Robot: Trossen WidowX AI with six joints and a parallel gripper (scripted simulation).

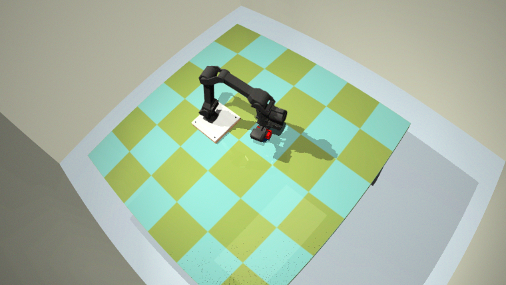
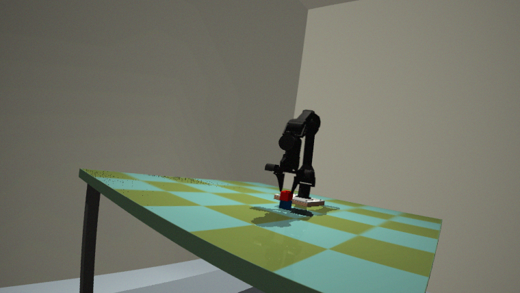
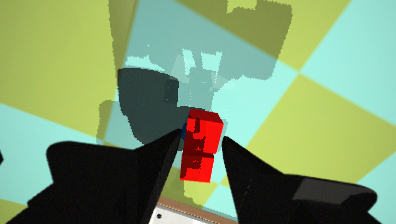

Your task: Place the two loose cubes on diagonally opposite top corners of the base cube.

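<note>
My gripper tip is 2 cm past the blue cube and 5 cm above it.
</note>
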